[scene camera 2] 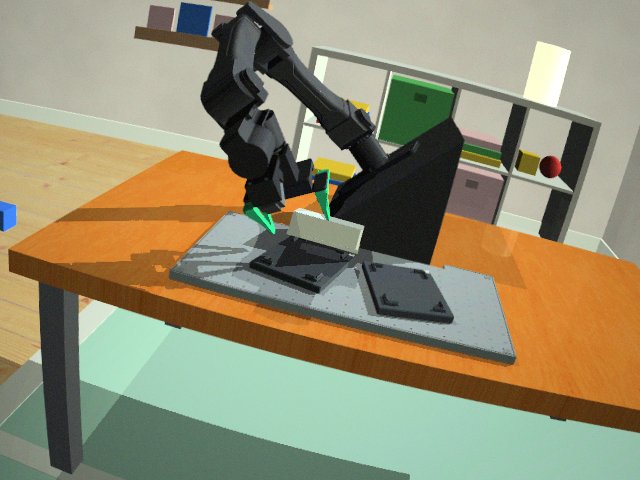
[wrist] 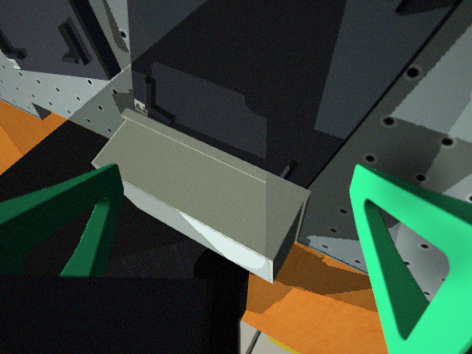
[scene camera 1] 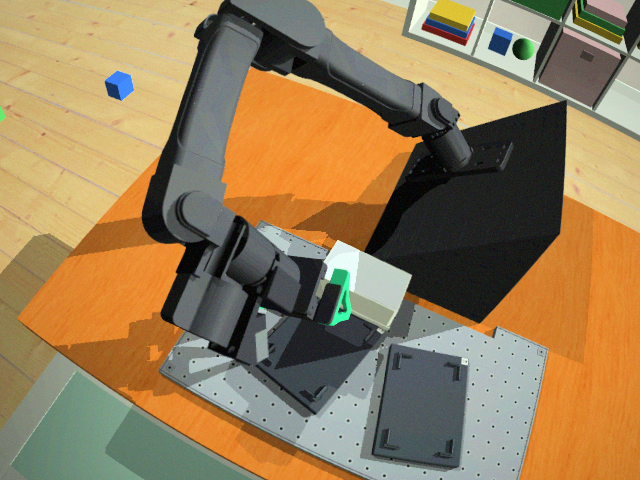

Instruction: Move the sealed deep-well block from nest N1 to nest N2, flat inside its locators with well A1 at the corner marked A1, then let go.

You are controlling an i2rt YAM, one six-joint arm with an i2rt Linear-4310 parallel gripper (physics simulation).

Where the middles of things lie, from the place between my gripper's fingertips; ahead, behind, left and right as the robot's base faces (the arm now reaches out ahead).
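Deep-well block (scene camera 1: 376, 289): 30 mm below my hand, 30 mm to the left of it, 80 mm behind it.
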